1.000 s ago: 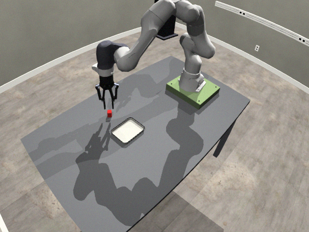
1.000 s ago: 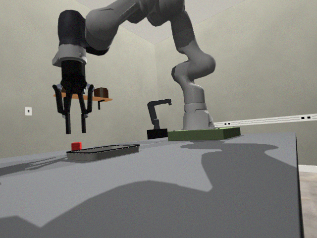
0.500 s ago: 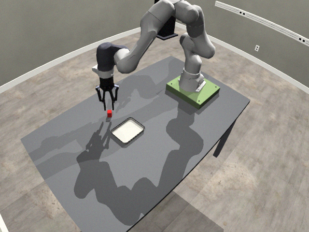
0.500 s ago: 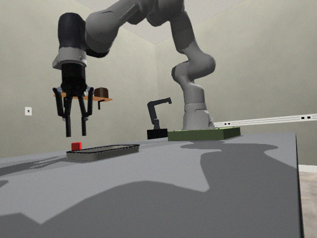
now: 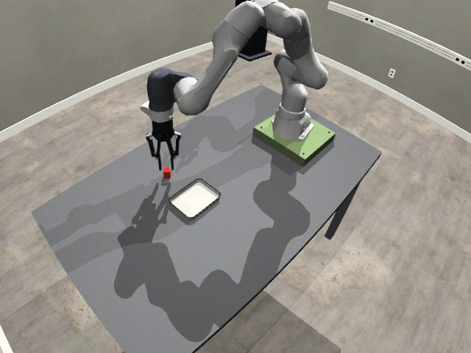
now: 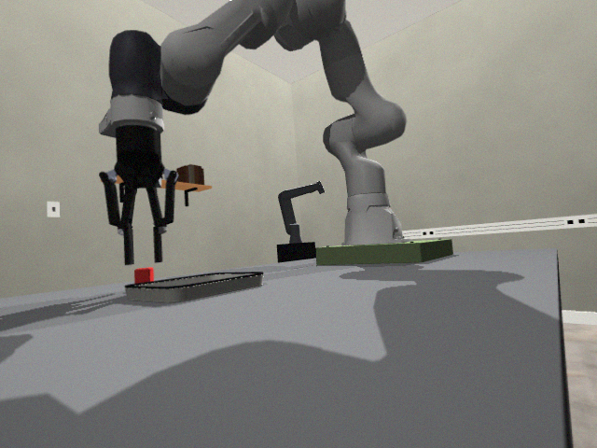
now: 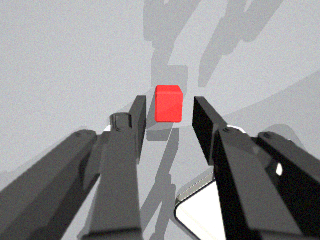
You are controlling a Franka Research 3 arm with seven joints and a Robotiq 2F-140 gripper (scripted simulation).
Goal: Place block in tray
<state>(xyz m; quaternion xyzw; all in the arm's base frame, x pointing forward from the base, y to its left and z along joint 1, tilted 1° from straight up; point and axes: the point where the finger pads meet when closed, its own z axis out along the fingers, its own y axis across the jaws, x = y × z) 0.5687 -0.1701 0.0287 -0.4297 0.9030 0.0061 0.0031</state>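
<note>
The red block is 6 cm below my hand. From my hand the other things lie so: white tray: 17 cm to the left, 6 cm below.
</note>
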